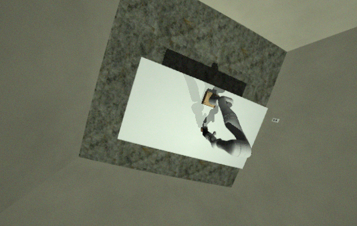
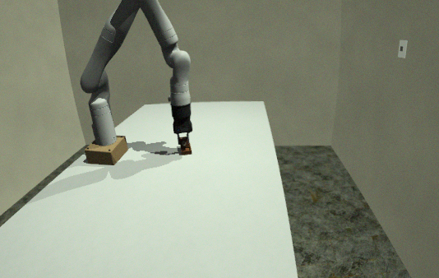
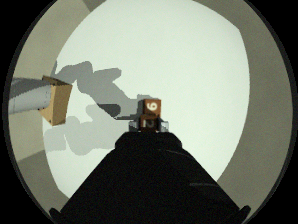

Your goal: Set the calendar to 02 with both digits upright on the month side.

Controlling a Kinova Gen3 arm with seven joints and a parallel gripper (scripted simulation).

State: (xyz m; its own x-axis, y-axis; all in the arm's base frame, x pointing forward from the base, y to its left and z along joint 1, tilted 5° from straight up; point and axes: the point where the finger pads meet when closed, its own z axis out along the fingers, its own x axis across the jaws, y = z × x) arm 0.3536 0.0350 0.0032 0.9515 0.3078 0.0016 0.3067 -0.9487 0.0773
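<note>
Now: the brown tray 10 mm to the left of my hand and 50 mm below it. From my hand the other things lie so: brown calendar cube 10 mm below.
</note>
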